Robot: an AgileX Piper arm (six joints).
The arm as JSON. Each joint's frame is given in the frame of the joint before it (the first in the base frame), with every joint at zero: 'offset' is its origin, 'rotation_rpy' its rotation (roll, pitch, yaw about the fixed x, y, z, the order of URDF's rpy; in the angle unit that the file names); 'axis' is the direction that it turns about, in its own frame. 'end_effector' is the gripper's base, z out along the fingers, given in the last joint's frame.
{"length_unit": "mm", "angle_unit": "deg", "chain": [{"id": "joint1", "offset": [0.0, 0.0, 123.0], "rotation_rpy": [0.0, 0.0, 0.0], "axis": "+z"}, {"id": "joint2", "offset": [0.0, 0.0, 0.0], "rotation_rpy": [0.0, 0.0, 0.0], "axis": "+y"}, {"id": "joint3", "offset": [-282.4, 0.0, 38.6], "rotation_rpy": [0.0, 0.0, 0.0], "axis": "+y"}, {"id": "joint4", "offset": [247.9, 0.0, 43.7], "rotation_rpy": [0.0, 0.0, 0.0], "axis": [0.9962, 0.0, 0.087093]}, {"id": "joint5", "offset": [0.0, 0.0, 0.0], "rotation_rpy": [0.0, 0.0, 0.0], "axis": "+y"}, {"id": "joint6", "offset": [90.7, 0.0, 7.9], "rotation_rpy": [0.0, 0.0, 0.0], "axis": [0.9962, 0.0, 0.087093]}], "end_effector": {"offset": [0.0, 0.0, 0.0], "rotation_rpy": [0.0, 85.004, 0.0]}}
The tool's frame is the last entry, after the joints.
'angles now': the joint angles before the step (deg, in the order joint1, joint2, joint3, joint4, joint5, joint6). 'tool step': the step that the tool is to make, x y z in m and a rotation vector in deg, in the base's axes. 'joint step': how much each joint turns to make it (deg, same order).
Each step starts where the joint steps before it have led.
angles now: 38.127 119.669 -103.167 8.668 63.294 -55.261
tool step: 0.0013 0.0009 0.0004 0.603 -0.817 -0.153
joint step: 0.002 0.003 0.003 0.000 -1.033 0.003
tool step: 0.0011 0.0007 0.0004 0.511 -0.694 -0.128
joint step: -0.004 -0.007 0.009 0.001 -0.873 -0.006
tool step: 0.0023 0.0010 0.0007 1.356 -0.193 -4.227
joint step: 0.003 0.018 -0.035 -0.351 -1.546 4.326
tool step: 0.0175 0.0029 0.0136 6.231 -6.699 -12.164
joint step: -0.241 -0.024 -1.701 -4.413 -8.627 12.995
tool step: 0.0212 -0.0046 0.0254 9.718 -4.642 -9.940
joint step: -1.905 0.001 -3.765 -0.144 -6.278 9.233
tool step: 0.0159 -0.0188 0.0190 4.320 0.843 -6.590
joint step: -3.056 0.016 -3.869 0.994 1.856 4.718
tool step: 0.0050 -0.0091 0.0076 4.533 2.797 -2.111
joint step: -1.957 -0.132 -1.322 5.141 1.413 0.278
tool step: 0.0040 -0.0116 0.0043 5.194 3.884 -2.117
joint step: -2.359 -0.449 -0.013 6.436 1.284 -0.001
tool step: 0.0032 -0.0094 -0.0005 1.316 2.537 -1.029
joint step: -1.564 -0.002 -0.061 2.354 1.777 -0.012
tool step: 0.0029 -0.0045 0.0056 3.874 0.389 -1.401
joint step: -1.103 -0.369 0.016 3.707 -1.066 -0.105
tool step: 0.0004 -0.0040 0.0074 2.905 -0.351 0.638
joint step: -0.980 -0.623 0.002 4.028 -0.201 -2.404
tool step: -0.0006 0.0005 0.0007 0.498 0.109 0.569
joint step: -0.057 -0.029 -0.023 0.990 0.227 -0.754
